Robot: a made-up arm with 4 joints.
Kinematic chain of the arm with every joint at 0, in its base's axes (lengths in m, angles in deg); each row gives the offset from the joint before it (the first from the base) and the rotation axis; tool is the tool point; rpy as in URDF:
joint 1: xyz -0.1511 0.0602 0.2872 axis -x
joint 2: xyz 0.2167 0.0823 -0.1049 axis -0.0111 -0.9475 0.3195
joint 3: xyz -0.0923 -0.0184 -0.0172 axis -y
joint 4: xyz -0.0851 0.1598 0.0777 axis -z
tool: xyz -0.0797 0.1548 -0.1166 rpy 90 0 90
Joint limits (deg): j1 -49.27..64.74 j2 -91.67..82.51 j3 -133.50..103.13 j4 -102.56..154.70
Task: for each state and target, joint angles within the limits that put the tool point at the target. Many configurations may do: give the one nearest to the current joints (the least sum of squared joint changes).
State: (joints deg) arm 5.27 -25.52 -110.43 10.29
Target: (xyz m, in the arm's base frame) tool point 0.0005 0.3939 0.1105
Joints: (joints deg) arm 36.66 -1.30 -109.45 -3.89
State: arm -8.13 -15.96 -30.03 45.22
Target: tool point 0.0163 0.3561 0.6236
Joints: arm -47.09 -66.53 1.31 10.52
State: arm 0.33 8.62 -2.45 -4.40
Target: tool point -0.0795 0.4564 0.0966
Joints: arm -2.30 10.48 19.24 33.35
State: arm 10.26 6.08 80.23 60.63
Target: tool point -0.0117 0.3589 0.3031
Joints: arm -14.83 11.13 91.11 92.41
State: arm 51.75 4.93 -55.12 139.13
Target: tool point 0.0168 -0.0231 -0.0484
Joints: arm 59.55 24.75 -55.94 106.40
